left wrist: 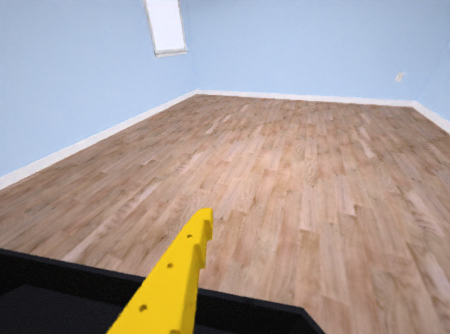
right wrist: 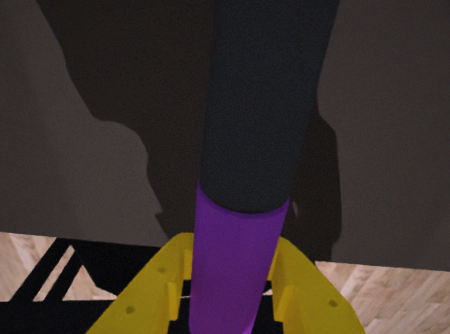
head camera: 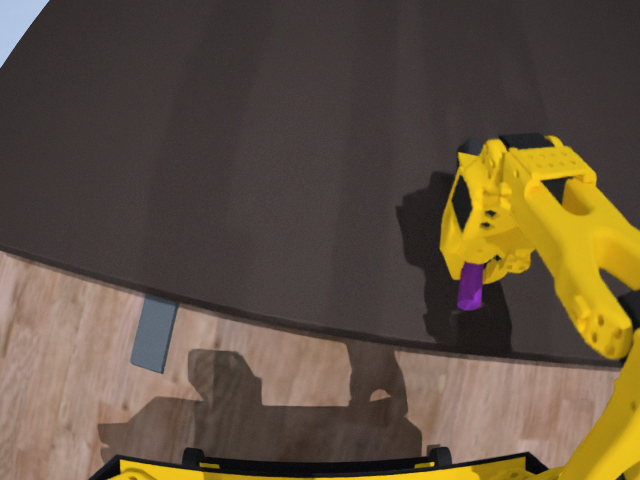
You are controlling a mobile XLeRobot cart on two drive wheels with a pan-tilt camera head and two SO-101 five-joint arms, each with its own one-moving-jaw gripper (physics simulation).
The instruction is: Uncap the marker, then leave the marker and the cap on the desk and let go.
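Places are measured from the left arm's base along level axes (x ahead, y left, z up), in centimetres.
Pixels of known places: left hand, tool point: (left wrist: pixel 212 219); right hand, tool point: (right wrist: pixel 194 250) (head camera: pixel 459 274).
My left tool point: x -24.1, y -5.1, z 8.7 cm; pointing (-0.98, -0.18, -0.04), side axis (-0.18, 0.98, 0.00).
Note:
Ahead of a thing's pixels: the offset from my left tool point to its middle. Level surfaces: height alone.
The marker has a dark, nearly black body {dy -23.1, dx +52.1, dz -10.7 cm} (head camera: pixel 471 146) (right wrist: pixel 262 105) and a purple cap {dy -21.9, dx +46.3, dz -10.2 cm} (head camera: pixel 469 294) (right wrist: pixel 235 285). The cap sits on the body with no gap at the seam. My right gripper (head camera: pixel 471 274) (right wrist: pixel 234 241) is shut on the purple cap, one jaw on each side. The marker appears to be held a little above the desk {dz -14.2 cm} (head camera: pixel 289 170) (right wrist: pixel 60 185), near its front edge. In the head view the arm hides the marker's middle. My left gripper (left wrist: pixel 206 215) shows one notched jaw in the left wrist view, so it is fully open, away from the marker.
The desk's curved front edge (head camera: pixel 310 327) runs below the right gripper. A grey-blue slab (head camera: pixel 155 333) shows beyond that edge at the left, over the wooden floor {dz -86.2 cm} (head camera: pixel 62 361) (left wrist: pixel 280 200). The cart's black-rimmed tray (left wrist: pixel 50 295) is under the left jaw.

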